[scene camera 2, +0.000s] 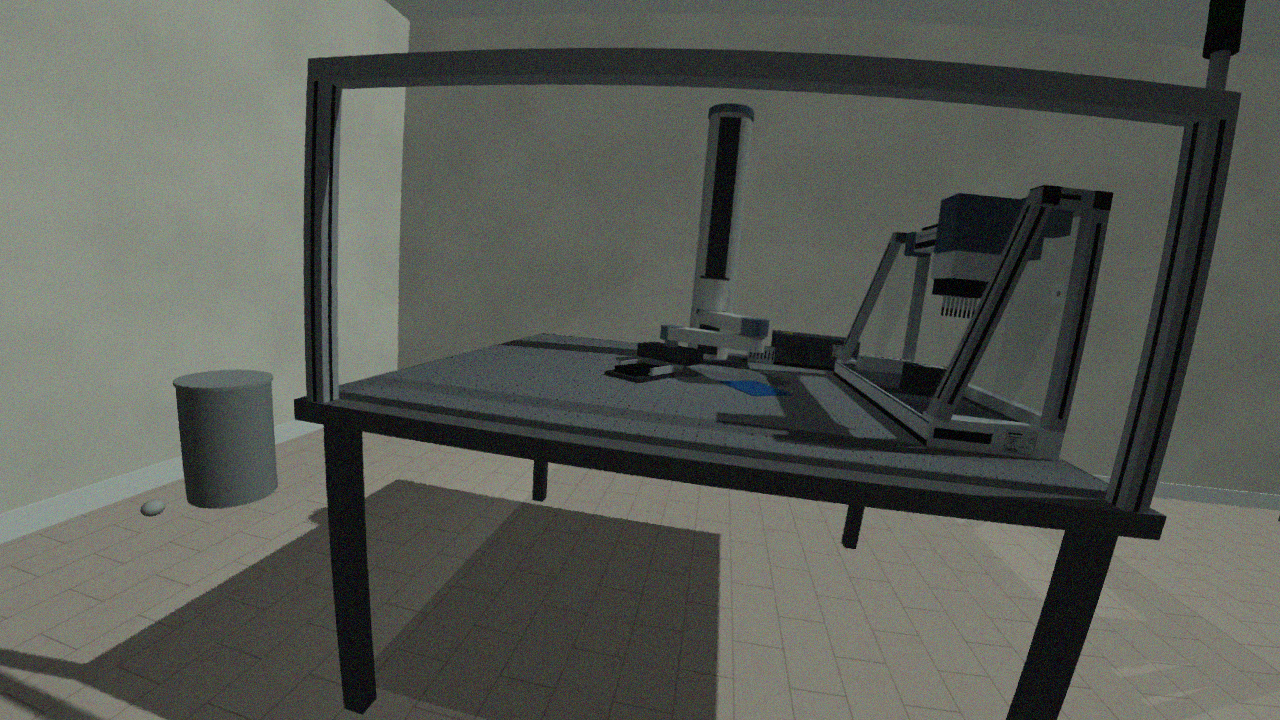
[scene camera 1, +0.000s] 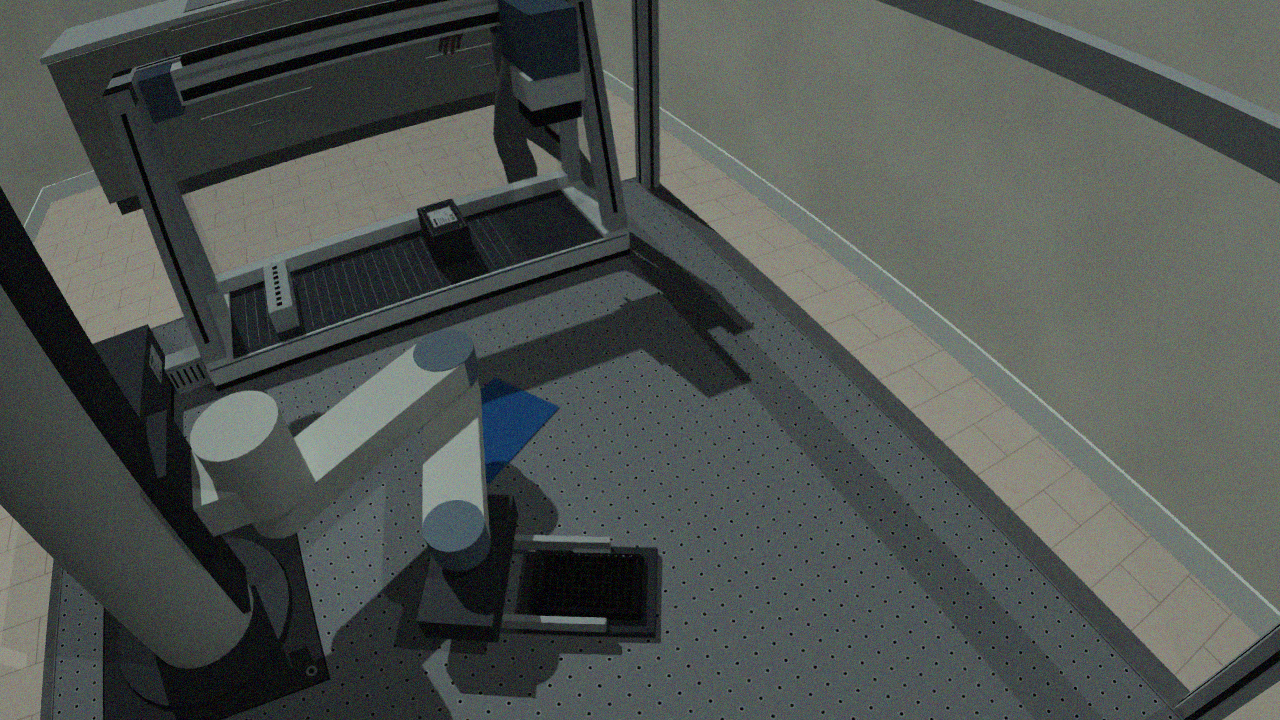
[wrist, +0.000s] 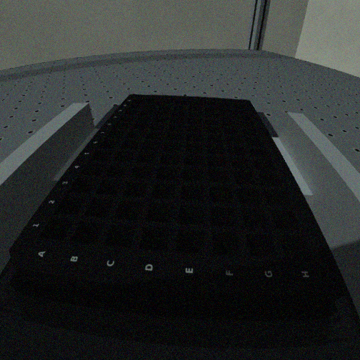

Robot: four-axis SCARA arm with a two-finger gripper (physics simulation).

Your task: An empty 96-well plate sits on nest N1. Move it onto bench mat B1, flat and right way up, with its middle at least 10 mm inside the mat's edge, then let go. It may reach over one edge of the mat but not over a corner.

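Where they show: gripper, fingertip midpoint: (scene camera 2: 635,368) (scene camera 1: 608,583); arm's base, link origin: (scene camera 2: 706,361) (scene camera 1: 208,623).
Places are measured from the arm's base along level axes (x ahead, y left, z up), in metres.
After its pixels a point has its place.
Note:
The black 96-well plate (scene camera 1: 581,586) @[x 0.471, y -0.171, z 0.036 m] (scene camera 2: 633,368) @[x 0.515, y -0.185, z 0.038 m] (wrist: 175,200) lies flat and right way up at nest N1 (scene camera 1: 654,591) @[x 0.547, y -0.212, z 0.025 m], with its letters A to H along the near edge in the wrist view. My gripper (scene camera 1: 608,583) @[x 0.501, y -0.183, z 0.037 m] (wrist: 185,122) is shut on the plate, one pale finger along each long side. Any small gap under the plate cannot be made out. The blue bench mat B1 (scene camera 1: 519,425) @[x 0.505, y 0.128, z 0.015 m] (scene camera 2: 756,387) @[x 0.464, y 0.151, z 0.015 m] lies behind the plate in scene camera 1, partly hidden by the arm.
A gantry frame (scene camera 1: 420,307) @[x 0.439, y 0.450, z 0.041 m] (scene camera 2: 984,313) @[x 0.847, y 0.513, z 0.275 m] stands at the back, with a dark block (scene camera 1: 444,234) @[x 0.519, y 0.515, z 0.130 m] and a pale slotted rack (scene camera 1: 280,300) @[x 0.208, y 0.512, z 0.107 m] on its deck. The arm's column (scene camera 1: 116,501) @[x 0.047, y -0.058, z 0.308 m] (scene camera 2: 729,197) @[x 0.077, y 0.022, z 0.583 m] stands at the left in scene camera 1. A dark box (scene camera 2: 805,348) @[x -0.034, y 0.357, z 0.085 m] stands near it.

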